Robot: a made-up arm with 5 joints.
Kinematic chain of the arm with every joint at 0, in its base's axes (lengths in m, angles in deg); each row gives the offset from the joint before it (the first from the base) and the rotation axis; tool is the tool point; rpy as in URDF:
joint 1: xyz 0.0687 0 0.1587 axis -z
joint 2: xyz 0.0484 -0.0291 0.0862 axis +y
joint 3: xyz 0.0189 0 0.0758 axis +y
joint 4: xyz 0.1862 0 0.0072 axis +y
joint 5: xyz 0.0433 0.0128 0 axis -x
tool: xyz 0 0 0 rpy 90 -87.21 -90
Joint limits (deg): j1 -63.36..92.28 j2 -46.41..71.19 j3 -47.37..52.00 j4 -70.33..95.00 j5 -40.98..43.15
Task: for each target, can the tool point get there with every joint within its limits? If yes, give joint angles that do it. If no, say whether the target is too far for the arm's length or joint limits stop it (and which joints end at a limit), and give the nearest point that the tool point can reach.
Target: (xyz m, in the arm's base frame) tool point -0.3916 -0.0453 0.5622
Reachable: no: too far | nearest point 0.0120 -0.0056 0.5080 | short by 0.409 m
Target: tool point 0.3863 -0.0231 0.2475
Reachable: yes | joints 1.23 36.90 -31.64 52.81 4.57
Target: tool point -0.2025 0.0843 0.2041
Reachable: no: joint limits stop it (at a limit: joint 1, joint 2, joint 3, joint 4) | nearest point 0.0526 0.0043 0.1185 | short by 0.281 m
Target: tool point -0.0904 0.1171 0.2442
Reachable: no: joint limits stop it (at a limit: joint 1, joint 2, joint 3, joint 4) | nearest point 0.0526 0.0043 0.1185 | short by 0.221 m
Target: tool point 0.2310 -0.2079 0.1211
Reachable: yes | joints 48.47 39.23 8.62 11.67 -6.00
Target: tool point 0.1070 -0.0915 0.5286
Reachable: yes | joints 57.84 -30.86 -30.55 -42.90 31.72
